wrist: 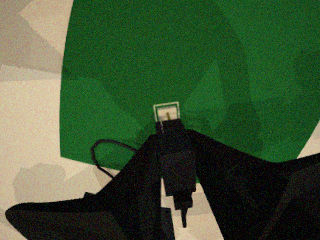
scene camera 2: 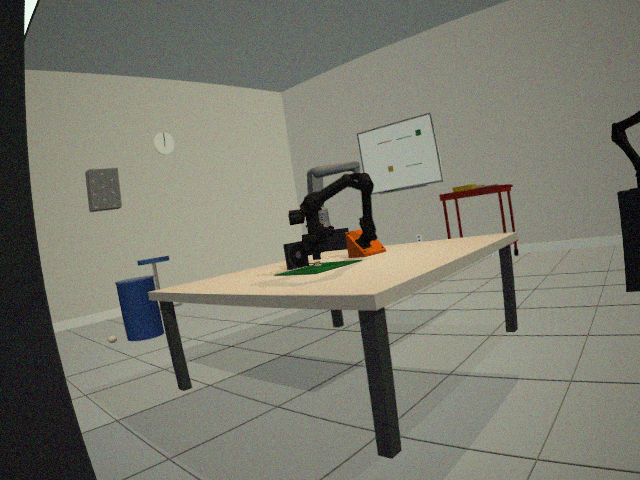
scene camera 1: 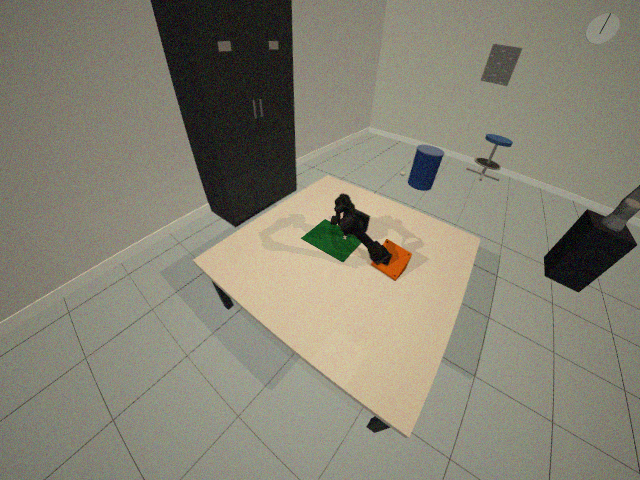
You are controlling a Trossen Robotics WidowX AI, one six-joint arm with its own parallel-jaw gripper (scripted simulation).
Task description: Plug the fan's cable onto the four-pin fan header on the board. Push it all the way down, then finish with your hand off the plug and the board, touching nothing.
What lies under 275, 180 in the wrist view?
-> My gripper.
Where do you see a green board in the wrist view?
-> At 240, 79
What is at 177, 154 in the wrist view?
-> A black plug.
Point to a green board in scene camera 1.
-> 329, 238
